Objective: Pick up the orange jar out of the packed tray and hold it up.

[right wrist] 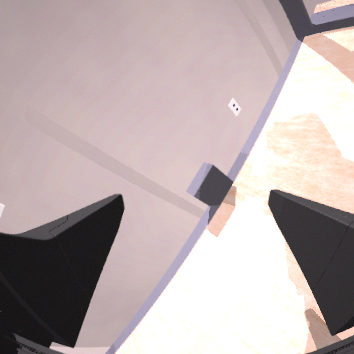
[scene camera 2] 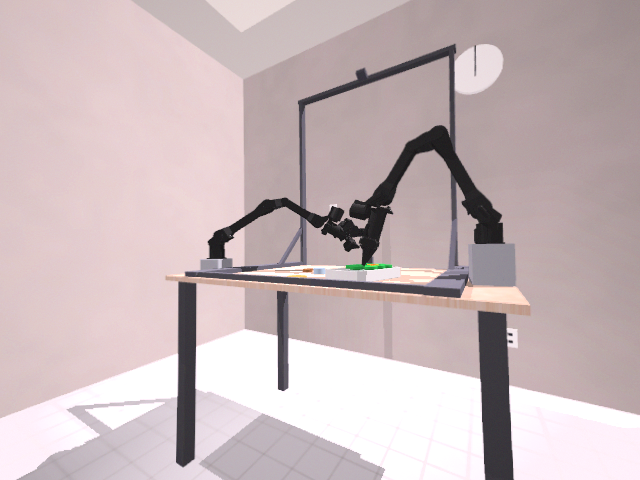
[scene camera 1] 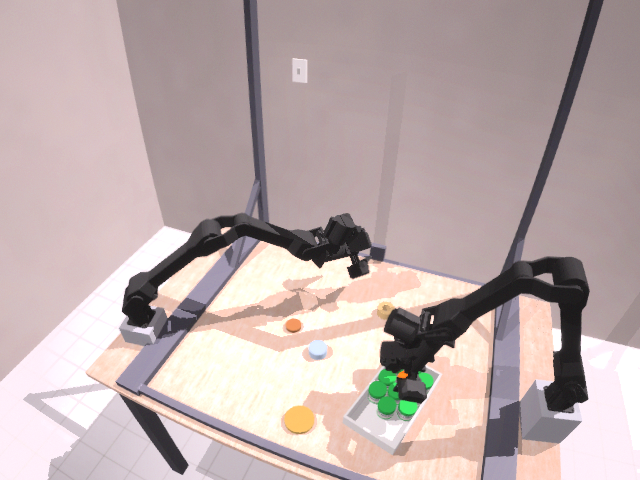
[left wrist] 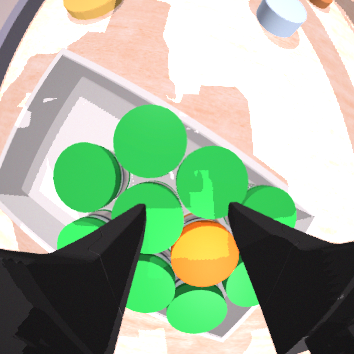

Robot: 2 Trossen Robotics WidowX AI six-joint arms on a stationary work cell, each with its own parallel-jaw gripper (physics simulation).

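The orange jar stands in the grey-white tray, its orange lid close among several green-lidded jars. My left gripper points down over the packed jars. It is partly open with nothing held. In the left wrist view the orange lid shows between the two fingers, below the fingertips, and one tip overlaps a green lid beside it. The fingers hide parts of some green jars. My right gripper is wide open and empty, above the back of the table.
A light blue cylinder and a small orange-brown disc lie left of the tray in scene camera 1. A yellow-orange disc lies near the front edge. Dark frame rails border the table.
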